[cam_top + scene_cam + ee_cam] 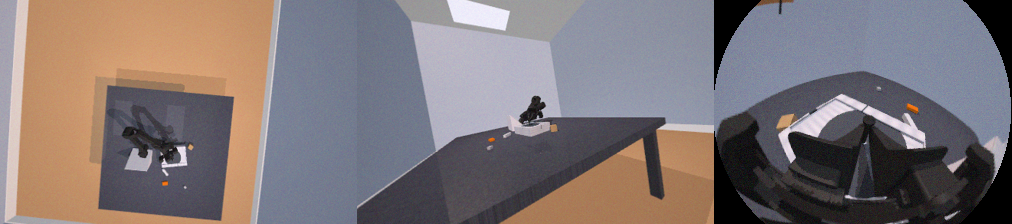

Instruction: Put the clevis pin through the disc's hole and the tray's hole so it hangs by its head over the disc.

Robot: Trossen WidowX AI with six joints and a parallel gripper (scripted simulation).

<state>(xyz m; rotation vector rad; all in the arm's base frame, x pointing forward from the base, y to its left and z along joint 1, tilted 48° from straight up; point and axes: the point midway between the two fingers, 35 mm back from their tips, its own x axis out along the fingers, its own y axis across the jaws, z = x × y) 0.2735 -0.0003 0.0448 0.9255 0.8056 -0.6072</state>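
Right now the clevis pin is 10 mm below my gripper tip. Also, from my gripper tip: grey aluminium disc (10 mm behind, 40 mm below); rimmed tray (10 mm to the left, 50 mm below); white bar (60 mm behind, 170 mm to the right, 80 mm below).
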